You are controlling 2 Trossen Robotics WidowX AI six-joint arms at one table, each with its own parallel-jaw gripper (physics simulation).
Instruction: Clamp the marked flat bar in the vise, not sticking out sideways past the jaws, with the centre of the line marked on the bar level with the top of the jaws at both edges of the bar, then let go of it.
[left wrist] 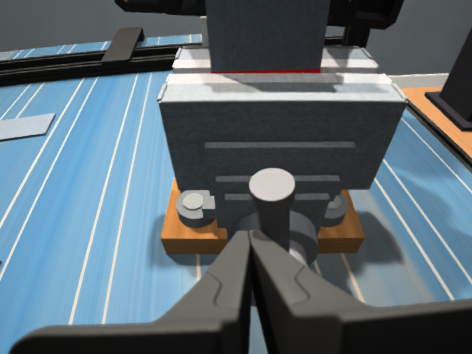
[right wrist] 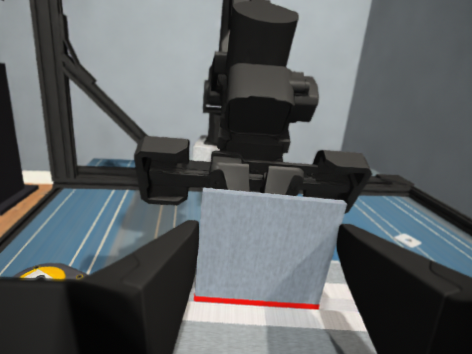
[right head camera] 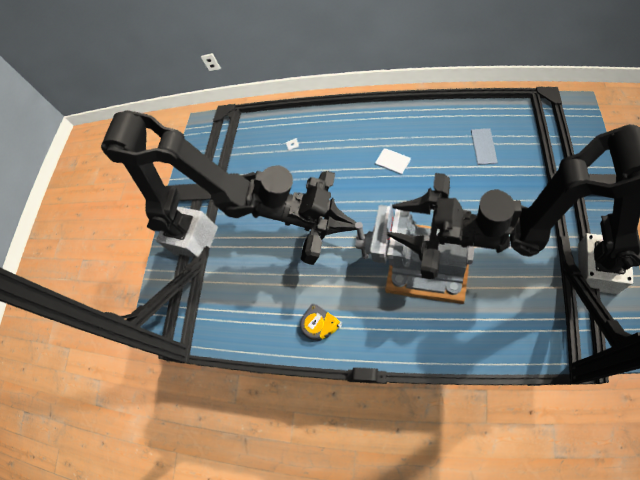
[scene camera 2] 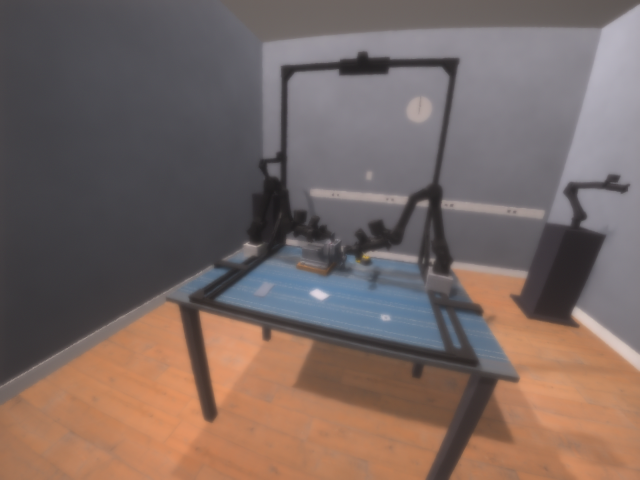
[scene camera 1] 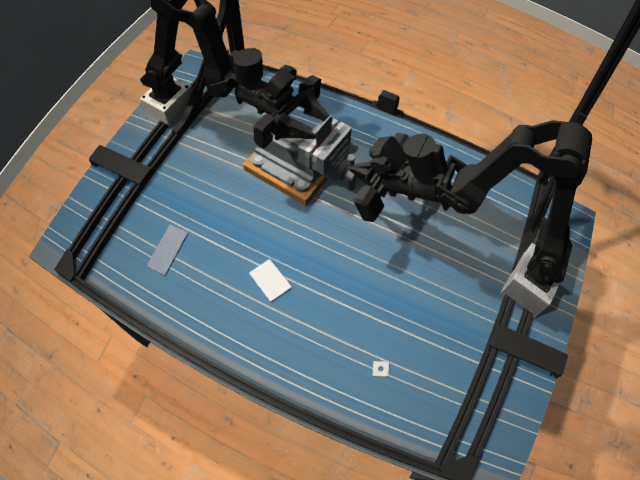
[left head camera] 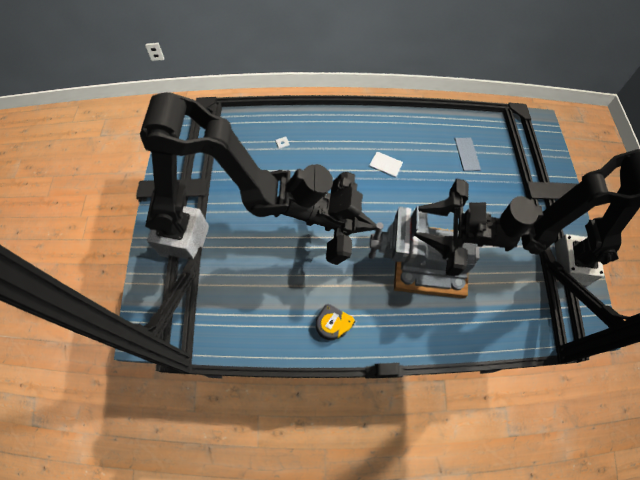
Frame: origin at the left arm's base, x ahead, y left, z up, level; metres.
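Seen in the pictures: left gripper, between the fingertips: (left wrist: 248, 241) (scene camera 2: 344, 252) (scene camera 1: 350, 168) (left head camera: 376, 227); right gripper, between the fingertips: (right wrist: 268, 233) (right head camera: 389, 219) (scene camera 2: 332, 236) (scene camera 1: 323, 128) (left head camera: 415, 221); left arm's base, origin of its link: (right head camera: 178, 226) (scene camera 2: 440, 272) (scene camera 1: 541, 273) (left head camera: 173, 224); right arm's base, origin of its link: (right head camera: 609, 257) (scene camera 2: 255, 243) (scene camera 1: 164, 92) (left head camera: 585, 254).
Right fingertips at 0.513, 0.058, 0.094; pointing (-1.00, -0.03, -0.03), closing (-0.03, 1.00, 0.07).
Pixels of each thing's middle, then the offset from my right fingertips to it, as dx, dy, dz. "*": a spot on its surface instead.
- grey flat bar, middle of its body: (right wrist: 258, 289) (left wrist: 266, 59) (right head camera: 390, 226) (scene camera 1: 324, 136) (left head camera: 412, 227) -0.001, +0.000, -0.026
- grey vise, a spot on its surface: (left wrist: 280, 125) (scene camera 1: 337, 146) (left head camera: 396, 230) * -0.030, -0.007, -0.043
- vise handle, a spot on its surface: (left wrist: 271, 186) * -0.067, -0.002, -0.042
- wooden base, middle of its body: (left wrist: 257, 173) (scene camera 1: 295, 159) (right head camera: 429, 262) (left head camera: 432, 260) (scene camera 2: 317, 264) +0.078, -0.002, -0.174
- grey tape measure, middle of its body: (right wrist: 37, 294) (right head camera: 318, 325) (left head camera: 333, 324) (scene camera 2: 363, 258) -0.123, -0.193, -0.162
- white rectangle, a spot on its surface: (scene camera 1: 269, 280) (left head camera: 386, 163) * -0.059, +0.252, -0.180
- grey plate, middle of its body: (left wrist: 11, 129) (scene camera 1: 167, 249) (right head camera: 484, 146) (left head camera: 467, 153) (scene camera 2: 264, 289) +0.162, +0.336, -0.184
- small white holed square, a spot on its surface: (scene camera 1: 375, 363) * -0.326, +0.264, -0.182
The grey flat bar (scene camera 1: 323, 129) (left wrist: 265, 35) (right wrist: 265, 250) stands upright between the jaws of the grey vise (left head camera: 403, 232) (scene camera 1: 336, 155) (left wrist: 280, 125). It lies within their width, apart from both side ends. Its red line shows in both wrist views, close to the jaw tops; its exact level is hard to tell. My right gripper (left head camera: 417, 222) (right wrist: 268, 233) is shut on the bar's two side edges, above the jaws. My left gripper (left head camera: 377, 226) (scene camera 1: 351, 169) (left wrist: 248, 241) is shut and empty, its tips beside the vise handle (left wrist: 271, 186). The bar's lower part is hidden in the vise.
The vise stands on a wooden base (left head camera: 431, 290). A yellow and grey tape measure (left head camera: 330, 321) (right head camera: 315, 322) lies in front. A white rectangle (left head camera: 386, 163) (scene camera 1: 269, 280), a grey plate (left head camera: 467, 153) (scene camera 1: 168, 250) and a small white holed square (scene camera 1: 375, 363) lie behind.
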